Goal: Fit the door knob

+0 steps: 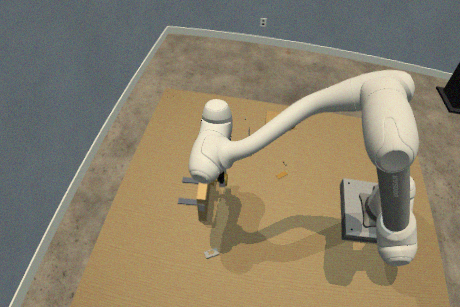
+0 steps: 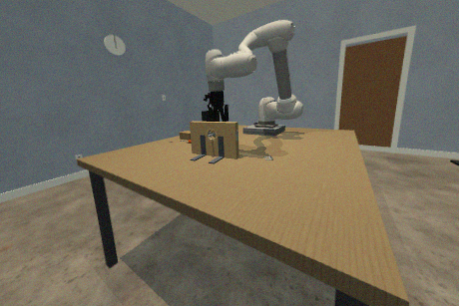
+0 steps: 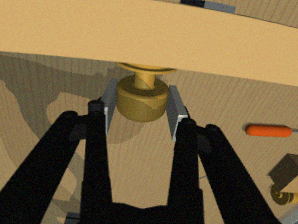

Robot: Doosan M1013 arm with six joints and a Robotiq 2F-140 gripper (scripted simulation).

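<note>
Now: hand 70 mm short of the latch socket and 30 mm above it. Also, from my hand: wooden box 480 mm to the right, 230 mm behind, 120 mm below; wood panel 70 mm ahead, 40 mm below; brass door knob 30 mm below, 30 mm ahead.
</note>
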